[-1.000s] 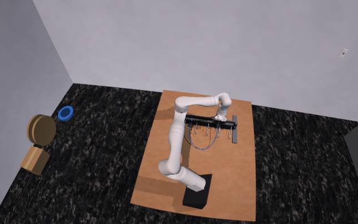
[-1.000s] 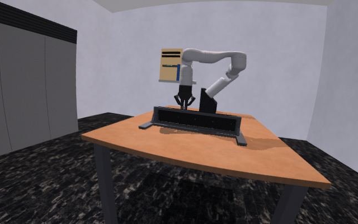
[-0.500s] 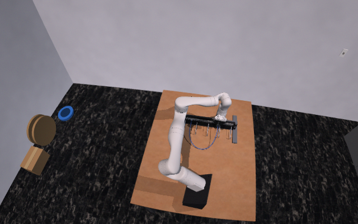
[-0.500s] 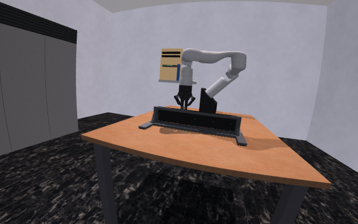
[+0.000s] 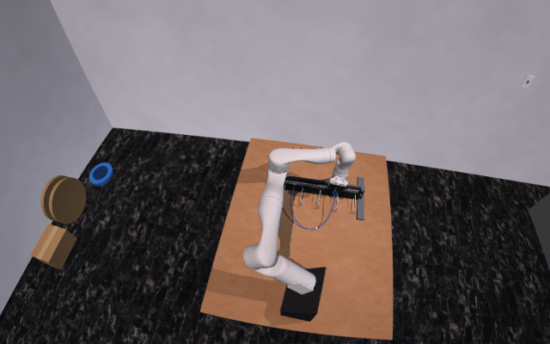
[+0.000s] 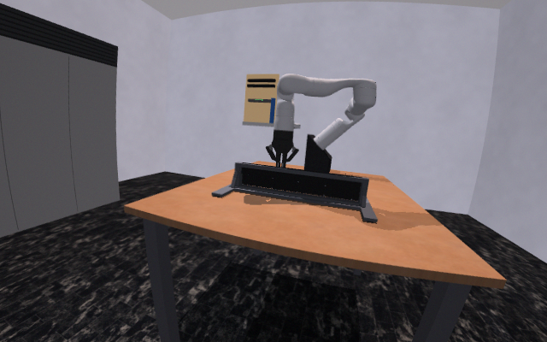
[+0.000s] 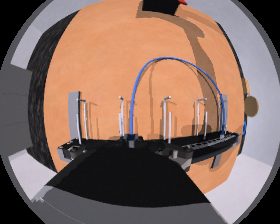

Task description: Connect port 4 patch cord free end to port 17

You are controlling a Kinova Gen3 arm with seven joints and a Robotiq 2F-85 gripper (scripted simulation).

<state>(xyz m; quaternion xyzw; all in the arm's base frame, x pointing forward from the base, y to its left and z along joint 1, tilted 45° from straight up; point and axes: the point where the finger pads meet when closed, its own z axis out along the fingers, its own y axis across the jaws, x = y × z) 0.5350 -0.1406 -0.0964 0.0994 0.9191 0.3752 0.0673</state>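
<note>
Now: the plug 1 cm below my hand and 1 cm ahead of it.
</note>
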